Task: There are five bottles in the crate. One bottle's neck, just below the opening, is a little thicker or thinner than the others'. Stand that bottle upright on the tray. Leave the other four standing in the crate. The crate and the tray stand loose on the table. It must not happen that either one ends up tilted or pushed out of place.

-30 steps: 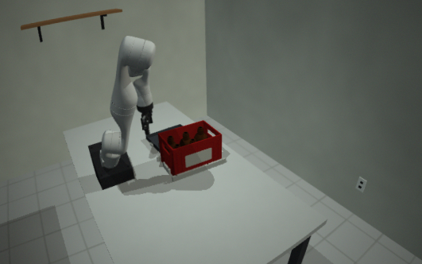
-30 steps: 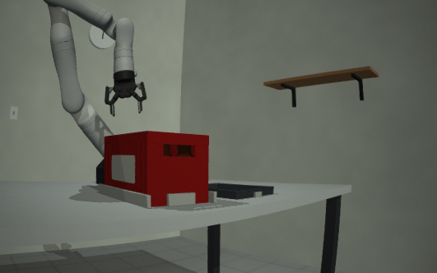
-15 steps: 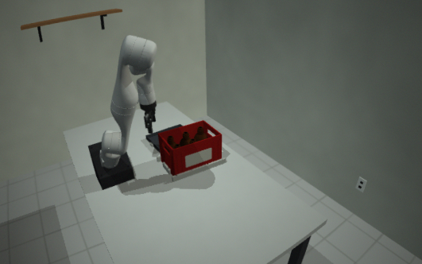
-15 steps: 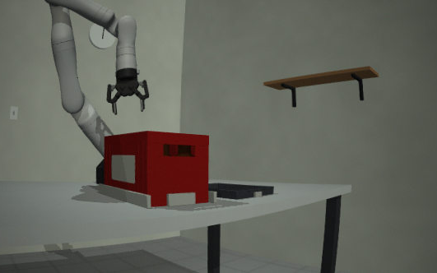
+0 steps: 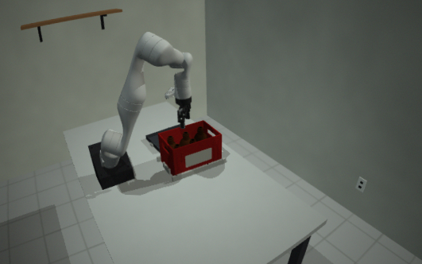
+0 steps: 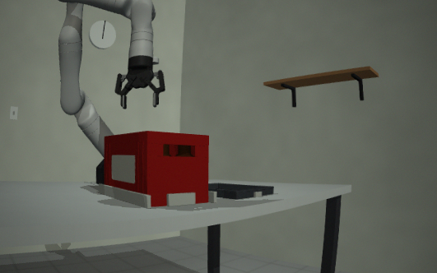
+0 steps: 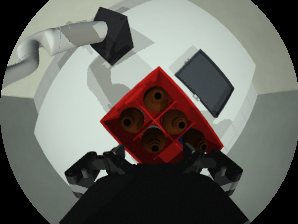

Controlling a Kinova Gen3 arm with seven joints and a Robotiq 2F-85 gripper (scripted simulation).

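Right now my hand is 3 cm short of the red crate, 3 cm to the right of it and 18 cm above it. The rest, counted from my hand: dark tray 2 cm ahead, 31 cm to the left, 25 cm below.
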